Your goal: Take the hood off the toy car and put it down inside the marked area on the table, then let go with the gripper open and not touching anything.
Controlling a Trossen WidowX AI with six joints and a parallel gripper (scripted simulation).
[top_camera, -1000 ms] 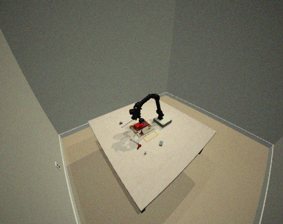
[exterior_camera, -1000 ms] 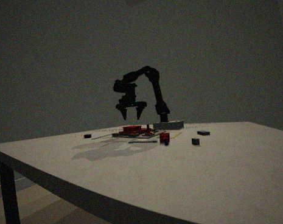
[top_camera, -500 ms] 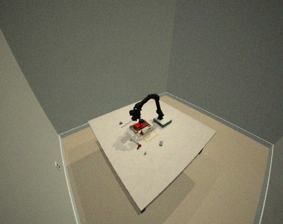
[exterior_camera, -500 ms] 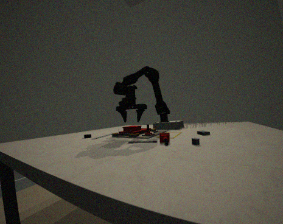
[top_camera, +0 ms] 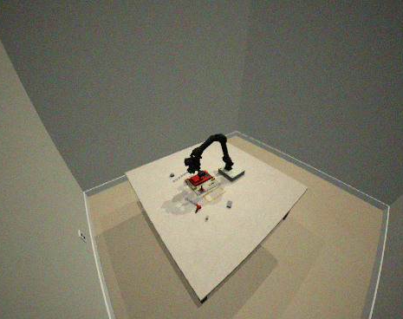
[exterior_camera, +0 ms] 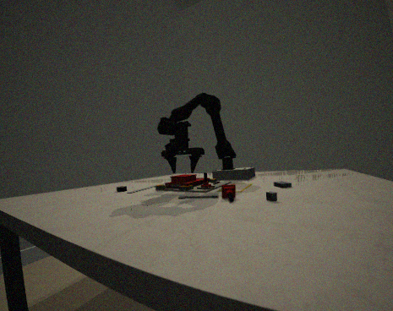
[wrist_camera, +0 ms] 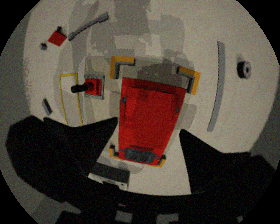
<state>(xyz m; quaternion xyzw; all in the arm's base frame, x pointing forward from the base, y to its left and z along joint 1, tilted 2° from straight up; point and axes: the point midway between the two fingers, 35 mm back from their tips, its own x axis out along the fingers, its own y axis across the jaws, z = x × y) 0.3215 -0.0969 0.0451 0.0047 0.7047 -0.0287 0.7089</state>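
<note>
The red hood is 20 mm below my gripper tip.
</note>
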